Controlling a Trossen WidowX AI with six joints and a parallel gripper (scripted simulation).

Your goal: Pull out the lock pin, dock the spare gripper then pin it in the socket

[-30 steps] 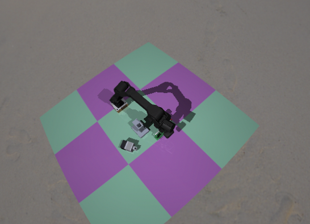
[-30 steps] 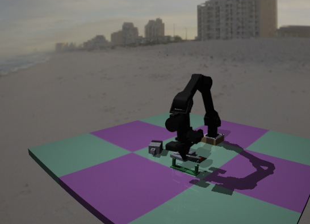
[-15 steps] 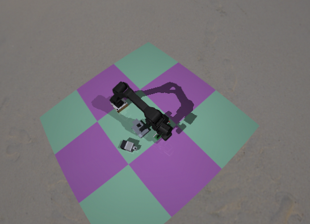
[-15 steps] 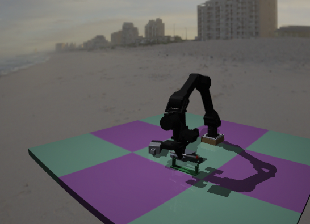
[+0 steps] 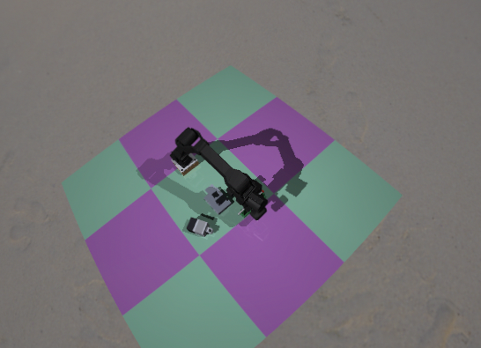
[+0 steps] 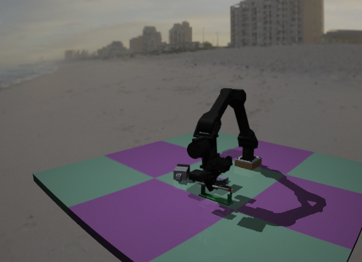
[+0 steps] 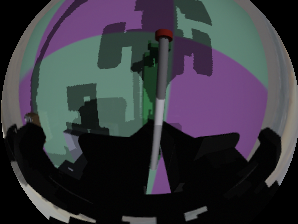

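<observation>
My gripper tip is 2 cm to the right of the green cradle and 1 cm above it. From my gripper tip the other things lie so: spare gripper: 21 cm to the right, 10 cm behind, 1 cm below; then grey mount: 13 cm behind, 6 cm to the right, 2 cm above.
</observation>
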